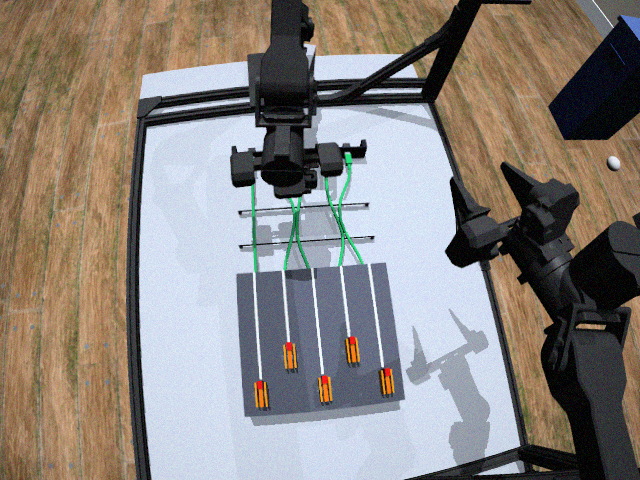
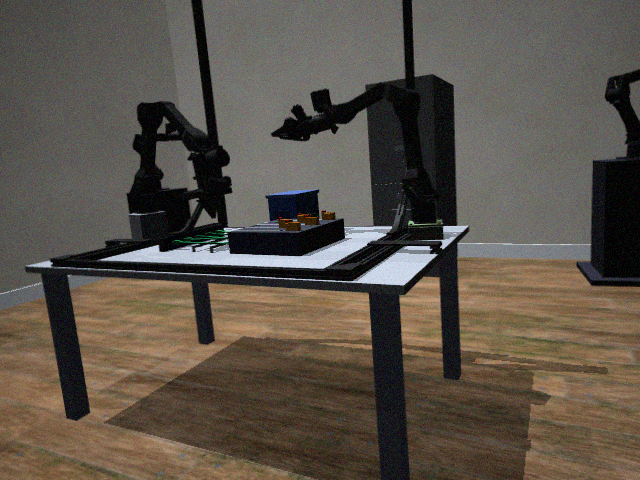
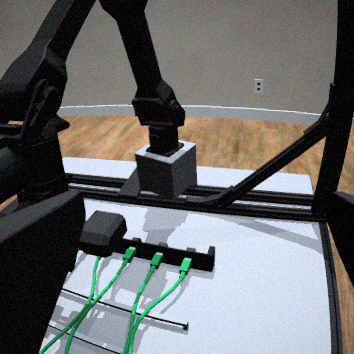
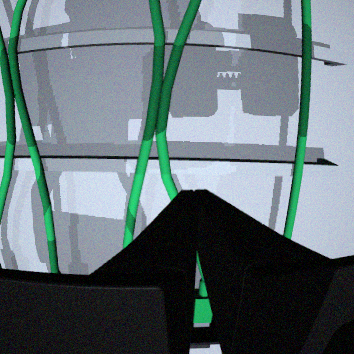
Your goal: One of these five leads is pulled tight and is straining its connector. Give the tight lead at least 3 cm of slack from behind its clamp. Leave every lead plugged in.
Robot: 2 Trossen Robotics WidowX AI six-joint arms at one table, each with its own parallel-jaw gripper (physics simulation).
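Seen in the pictures: left gripper, fingertip midpoint: (image 1: 478, 170) (image 2: 275, 136) (image 3: 210, 205); right gripper, fingertip midpoint: (image 2: 213, 218) (image 3: 70, 269) (image 4: 193, 202); left arm's base at its link origin: (image 2: 425, 222); right arm's base at its link origin: (image 2: 147, 212) (image 3: 164, 147).
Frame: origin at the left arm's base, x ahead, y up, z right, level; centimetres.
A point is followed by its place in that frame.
Observation:
A grey board (image 1: 270, 310) (image 2: 285, 240) carries five white leads that end in orange connectors (image 1: 261, 394) @(x 36.2, y 4.3, z -18.3 cm) (image 1: 352, 350) @(x 37.4, y 4.3, z -1.7 cm). Behind the board the leads turn green and run under two thin rods (image 1: 347, 206) @(x 65.1, y -2.8, z 10.7 cm) (image 4: 228, 159) @(x 69.6, y -3.0, z -3.9 cm) to a black comb clamp (image 1: 356, 149) @(x 76.1, y -1.0, z 17.6 cm) (image 3: 197, 258) @(x 76.2, y -1.7, z 17.4 cm). The leftmost green lead (image 1: 253, 229) @(x 66.4, y -2.0, z -9.4 cm) (image 4: 303, 116) @(x 67.9, y -2.0, z -8.7 cm) runs straight; the others (image 1: 341, 224) @(x 61.0, y -1.7, z 7.3 cm) (image 3: 140, 298) @(x 68.3, y -2.1, z 7.9 cm) curve and cross. My right gripper (image 1: 290, 190) @(x 68.5, y 4.7, z -1.3 cm) (image 4: 193, 202) @(x 68.5, y 4.7, z -1.3 cm) (image 2: 209, 210) @(x 68.5, y 4.7, z -1.3 cm) is shut and empty, low over the two middle leads by the clamp. My left gripper (image 1: 479, 172) @(x 50.4, y 30.6, z 17.4 cm) (image 2: 275, 134) @(x 50.4, y 30.6, z 17.4 cm) is open and empty, high off to the right.
Black frame rails (image 1: 199, 102) @(x 105.5, y -4.0, z -11.4 cm) ring the table top. The right arm's grey base block (image 3: 166, 172) @(x 95.1, y 4.0, z 11.9 cm) sits on the back rail. A blue box (image 2: 292, 204) stands behind the board. A diagonal brace (image 3: 274, 168) @(x 88.8, y 7.7, z 32.9 cm) rises at the back right corner.

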